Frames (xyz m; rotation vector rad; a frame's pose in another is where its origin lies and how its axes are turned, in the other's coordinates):
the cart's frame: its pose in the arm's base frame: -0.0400 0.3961 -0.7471 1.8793 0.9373 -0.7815
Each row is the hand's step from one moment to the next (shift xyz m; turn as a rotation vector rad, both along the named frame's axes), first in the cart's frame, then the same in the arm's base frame.
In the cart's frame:
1: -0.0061 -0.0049 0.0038 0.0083 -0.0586 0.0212
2: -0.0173 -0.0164 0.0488 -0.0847 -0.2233 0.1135
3: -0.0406 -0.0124 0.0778 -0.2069 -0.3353 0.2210
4: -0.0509 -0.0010 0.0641 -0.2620 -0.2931 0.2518
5: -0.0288 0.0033 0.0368 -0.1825 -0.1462 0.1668
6: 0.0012 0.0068 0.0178 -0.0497 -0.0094 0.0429
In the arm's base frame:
1: -0.0078 -0.0035 0.0012 -0.0481 0.0033 -0.0403
2: -0.0299 -0.0432 -0.0137 -0.2486 -0.0511 -0.0742
3: -0.0429 -0.0773 -0.0056 -0.4221 -0.1455 -0.0689
4: -0.0366 -0.0720 0.0132 -0.4197 -0.2036 -0.0200
5: -0.0176 -0.0425 0.0089 -0.2423 -0.1537 0.0141
6: 0.0037 -0.0179 -0.0056 -0.0400 -0.0499 0.0177

